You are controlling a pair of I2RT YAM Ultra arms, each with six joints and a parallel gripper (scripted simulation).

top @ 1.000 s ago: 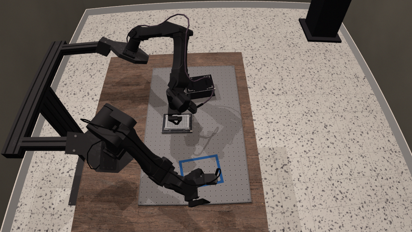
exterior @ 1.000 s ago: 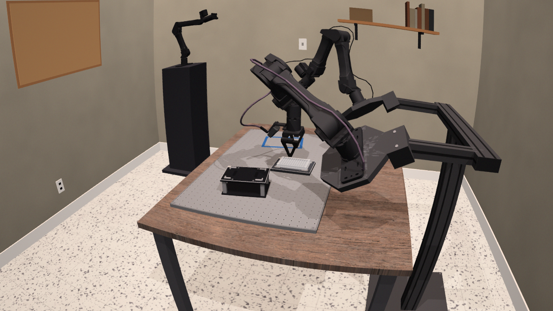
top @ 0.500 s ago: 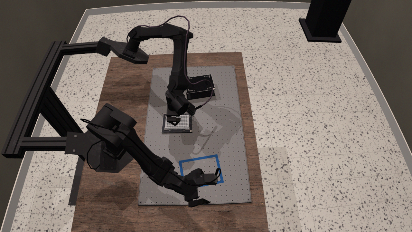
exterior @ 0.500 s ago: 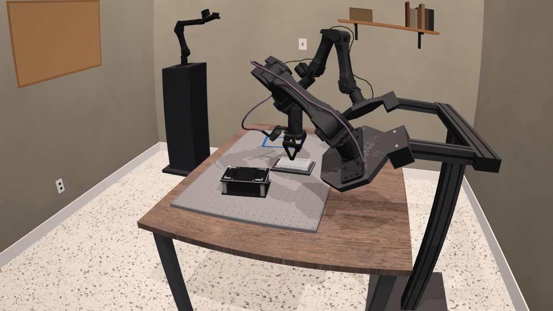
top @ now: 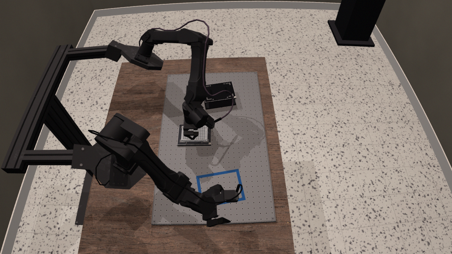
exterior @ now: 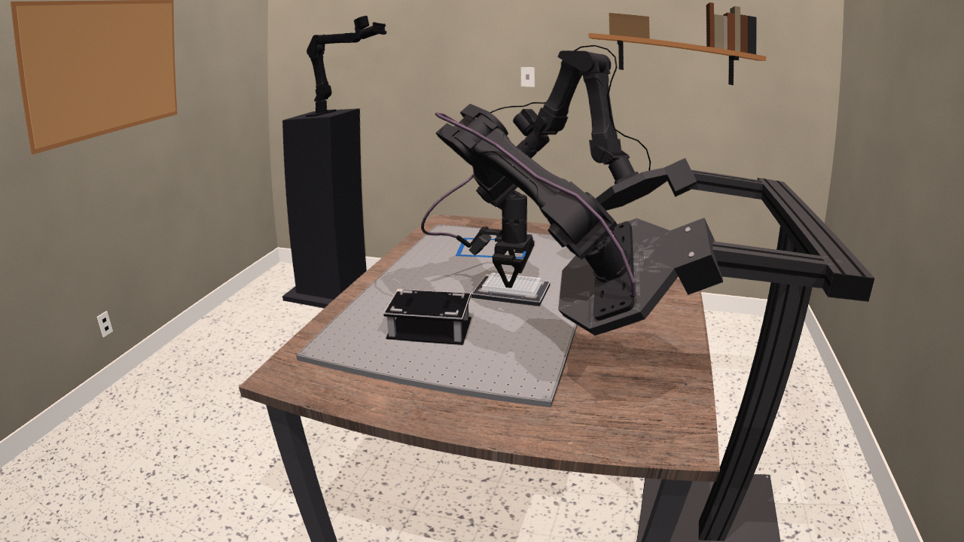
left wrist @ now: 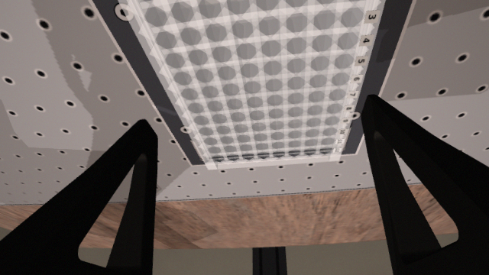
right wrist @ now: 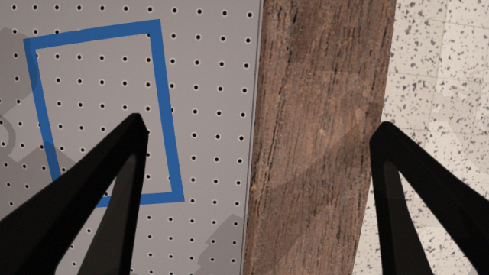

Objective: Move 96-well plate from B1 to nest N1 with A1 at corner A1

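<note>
The clear 96-well plate lies 20 mm below my left hand. From my left hand the other things lie so: raised black nest 130 mm ahead, 230 mm to the left, 20 mm above.
</note>
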